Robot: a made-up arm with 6 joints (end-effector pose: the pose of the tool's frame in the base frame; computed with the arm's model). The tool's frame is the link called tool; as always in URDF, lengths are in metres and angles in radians. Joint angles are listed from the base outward.
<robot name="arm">
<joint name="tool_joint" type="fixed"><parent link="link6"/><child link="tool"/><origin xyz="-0.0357 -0.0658 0.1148" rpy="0 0 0"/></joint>
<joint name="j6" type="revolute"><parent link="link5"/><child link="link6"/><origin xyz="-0.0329 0.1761 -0.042" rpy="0 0 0"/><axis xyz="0 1 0"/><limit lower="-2.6" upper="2.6" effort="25" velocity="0.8"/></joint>
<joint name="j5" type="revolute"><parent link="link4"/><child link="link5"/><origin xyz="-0.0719 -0.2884 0.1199" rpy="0 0 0"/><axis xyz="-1 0 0"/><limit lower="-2.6" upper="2.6" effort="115" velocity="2.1"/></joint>
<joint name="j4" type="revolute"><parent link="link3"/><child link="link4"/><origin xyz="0.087 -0.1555 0.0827" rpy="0 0 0"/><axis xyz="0 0 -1"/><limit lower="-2.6" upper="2.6" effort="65" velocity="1.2"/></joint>
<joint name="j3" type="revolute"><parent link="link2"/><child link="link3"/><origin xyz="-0.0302 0.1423 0.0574" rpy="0 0 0"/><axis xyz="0 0 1"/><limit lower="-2.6" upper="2.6" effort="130" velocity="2.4"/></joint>
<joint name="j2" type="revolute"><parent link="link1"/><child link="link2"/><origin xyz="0.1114 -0.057 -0.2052" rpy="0 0 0"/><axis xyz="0 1 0"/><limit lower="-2.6" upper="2.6" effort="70" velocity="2.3"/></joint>
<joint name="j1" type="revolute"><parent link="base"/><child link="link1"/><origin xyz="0 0 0.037" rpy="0 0 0"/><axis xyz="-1 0 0"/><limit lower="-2.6" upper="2.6" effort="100" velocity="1.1"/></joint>
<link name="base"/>
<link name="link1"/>
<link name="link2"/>
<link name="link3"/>
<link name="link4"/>
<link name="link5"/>
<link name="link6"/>
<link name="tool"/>
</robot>
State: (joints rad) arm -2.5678 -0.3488 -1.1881 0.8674 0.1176 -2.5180
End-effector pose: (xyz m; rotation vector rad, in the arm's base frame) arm -0.1549 -0.0276 0.2978 -0.2216 0.4651 -1.2762
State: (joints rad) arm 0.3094 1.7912 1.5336 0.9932 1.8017 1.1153
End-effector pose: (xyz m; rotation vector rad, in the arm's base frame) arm 0.1956 -0.2216 -0.4013 -1.9646 1.7744 0.8911
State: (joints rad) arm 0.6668 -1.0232 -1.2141 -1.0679 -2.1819 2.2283
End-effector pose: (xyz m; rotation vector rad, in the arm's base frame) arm -0.3220 -0.3537 0.1238 -0.3822 1.2358 1.9549
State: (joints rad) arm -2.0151 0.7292 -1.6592 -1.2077 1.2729 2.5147
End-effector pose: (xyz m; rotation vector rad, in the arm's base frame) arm -0.0762 0.0216 -0.2987 -0.7862 2.6402 1.0515
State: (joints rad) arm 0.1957 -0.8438 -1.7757 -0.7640 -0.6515 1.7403
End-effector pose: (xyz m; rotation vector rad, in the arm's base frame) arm -0.3494 -0.1280 -0.2054 0.9156 0.4875 0.2533
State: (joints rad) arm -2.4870 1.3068 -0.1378 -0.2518 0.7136 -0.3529
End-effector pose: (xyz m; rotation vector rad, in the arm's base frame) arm 0.2996 0.2306 -0.1059 1.8068 -0.3585 1.1942
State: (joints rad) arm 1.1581 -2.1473 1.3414 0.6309 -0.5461 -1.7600
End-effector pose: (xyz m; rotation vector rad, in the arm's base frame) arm -0.1245 -0.2918 0.0306 -0.8548 1.5403 -2.3328
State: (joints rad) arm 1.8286 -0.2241 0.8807 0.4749 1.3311 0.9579
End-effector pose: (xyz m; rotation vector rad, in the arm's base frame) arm 0.2690 0.0393 0.1843 3.0300 0.2037 0.7917
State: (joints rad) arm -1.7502 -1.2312 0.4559 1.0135 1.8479 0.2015
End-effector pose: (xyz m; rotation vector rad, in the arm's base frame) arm -0.0509 0.2909 -0.0740 0.3690 0.9219 -1.0375
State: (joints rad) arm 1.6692 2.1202 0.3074 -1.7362 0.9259 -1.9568
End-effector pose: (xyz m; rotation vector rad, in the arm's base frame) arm -0.0490 -0.6502 0.1699 0.3296 -0.6795 0.3329
